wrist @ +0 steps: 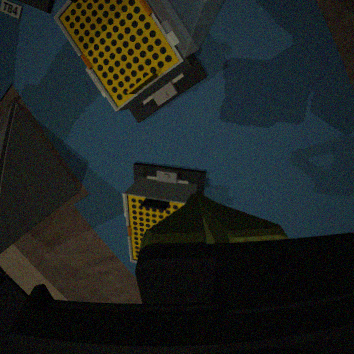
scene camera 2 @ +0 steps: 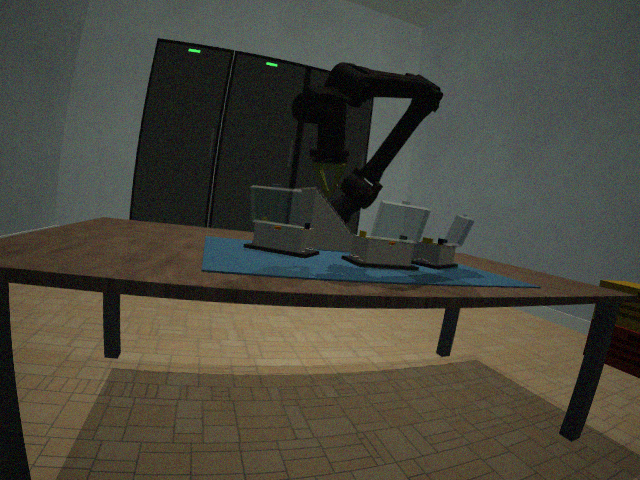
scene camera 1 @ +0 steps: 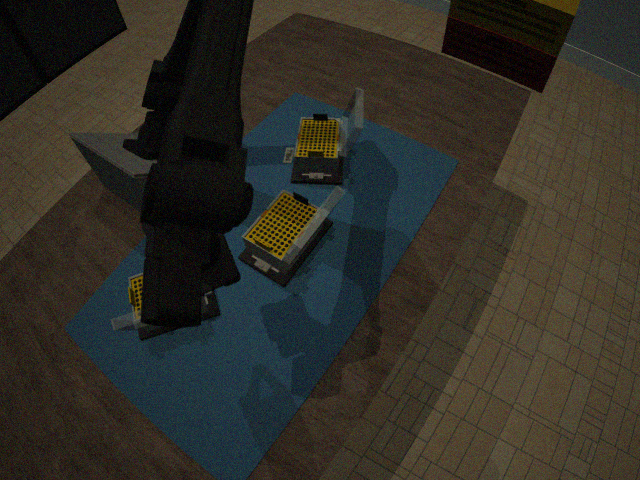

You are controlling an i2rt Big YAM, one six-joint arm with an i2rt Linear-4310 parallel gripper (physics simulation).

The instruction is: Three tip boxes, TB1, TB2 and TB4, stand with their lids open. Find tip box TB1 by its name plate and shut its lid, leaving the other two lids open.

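Frame: origin at the arm's base, x back, y left, z down, level; millimetres.
Seen in the pictures: gripper, fingertip midpoint: (wrist: 195, 201) (scene camera 2: 328, 196) (scene camera 1: 217, 271); arm's base, link origin: (scene camera 2: 331, 219) (scene camera 1: 154, 152).
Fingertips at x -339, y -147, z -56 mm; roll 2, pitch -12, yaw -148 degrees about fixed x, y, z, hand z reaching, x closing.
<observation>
Pixels of each thing's top centre, then the offset from my fingertips to it. "spot": a spot on its surface instead. Level surfaces: height alone.
- far box, top centre: (scene camera 1: 312, 134) (scene camera 2: 431, 240) dy +360, dx +82, dz +74 mm
- TB4 plate, surface spot: (wrist: 10, 8) spot: dy +332, dx +130, dz +138 mm
- middle box, top centre: (wrist: 104, 31) (scene camera 1: 281, 218) (scene camera 2: 384, 233) dy +154, dx +8, dz +66 mm
- blue mat, surface height: dz +140 mm
- brown wooden table, surface height: dz +143 mm
Three tip boxes with yellow racks stand on the mat, clear lids raised. The far box (scene camera 1: 317, 136) (scene camera 2: 436, 254) has its lid (scene camera 1: 356, 114) (scene camera 2: 460, 230) upright; a TB4 plate (wrist: 10, 8) lies beside it. The middle box (scene camera 1: 281, 224) (scene camera 2: 385, 251) (wrist: 120, 50) has its lid (scene camera 1: 316, 223) (scene camera 2: 399, 222) up. The near box (scene camera 1: 135, 294) (scene camera 2: 281, 237) (wrist: 142, 215) has its lid (scene camera 1: 124, 321) (scene camera 2: 273, 204) up; the arm partly hides it in scene camera 1. The last two boxes' name plates are unreadable. My gripper (scene camera 2: 328, 192) (wrist: 195, 201) is shut and empty, above and beside the near box, overlapping it in the wrist view.
The blue mat (scene camera 1: 206, 392) (scene camera 2: 232, 258) lies on a brown wooden table (scene camera 1: 413, 93) (scene camera 2: 103, 253). A grey wedge-shaped block (scene camera 1: 111, 160) (scene camera 2: 330, 219) (wrist: 35, 175) stands by the arm's base. Dark cabinets (scene camera 2: 175, 134) stand behind the table.
</observation>
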